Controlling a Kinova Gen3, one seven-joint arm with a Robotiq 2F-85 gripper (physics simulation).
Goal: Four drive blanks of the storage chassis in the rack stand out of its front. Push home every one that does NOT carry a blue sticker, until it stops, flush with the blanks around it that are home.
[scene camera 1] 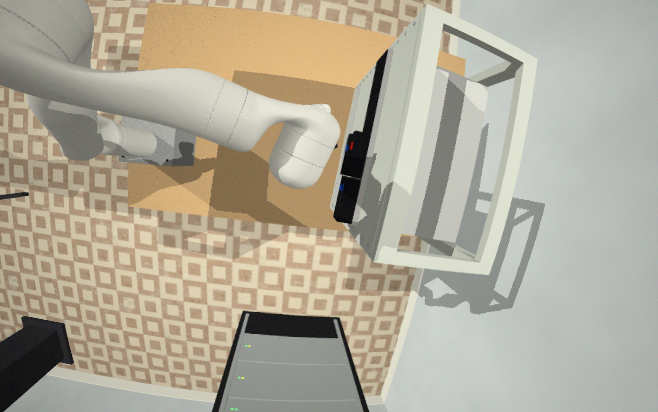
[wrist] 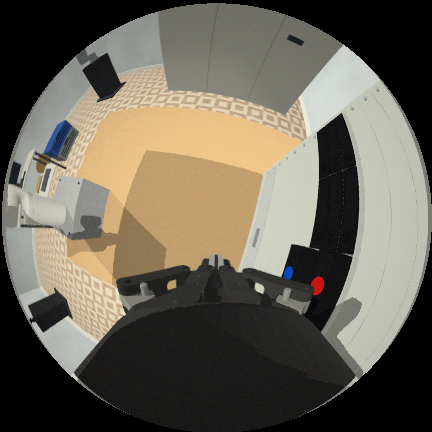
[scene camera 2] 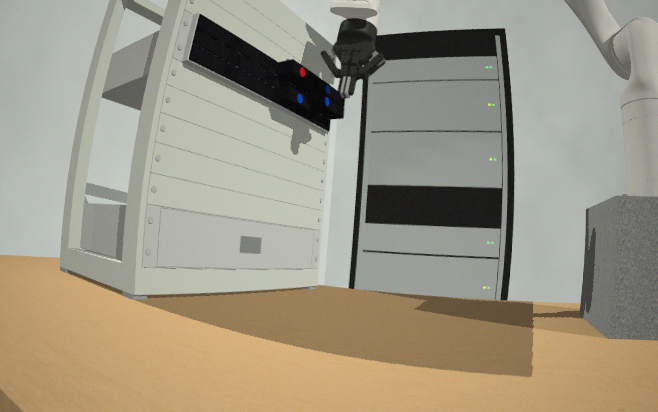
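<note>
The blank with a red sticker (scene camera 1: 351, 145) (scene camera 2: 302, 72) (wrist: 317, 286) stands out of the chassis front, above a blue-stickered blank (scene camera 1: 347, 148) (scene camera 2: 300, 98) (wrist: 288, 273) that also stands out. To their right in scene camera 2, an upper blue-stickered blank (scene camera 2: 327, 89) and a lower blue-stickered blank (scene camera 2: 327, 101) stand out. Black blanks (scene camera 1: 375, 95) (scene camera 2: 225, 55) (wrist: 336, 150) in the rest of the row are home. My gripper (scene camera 2: 346, 94) (wrist: 215, 262) is shut and empty, fingers pointing down, in front of the protruding blanks. In scene camera 1 the arm hides most of it; any contact is unclear.
The pale rack (scene camera 1: 429, 25) (scene camera 2: 136, 200) (wrist: 295, 195) stands on the wooden table top (scene camera 1: 180, 40) (scene camera 2: 200, 370) (wrist: 200, 130). A dark-framed equipment rack (scene camera 1: 295, 377) (scene camera 2: 508, 150) stands beyond. The arm's grey base block (scene camera 2: 620, 270) (wrist: 92, 205) stands at the table's other end.
</note>
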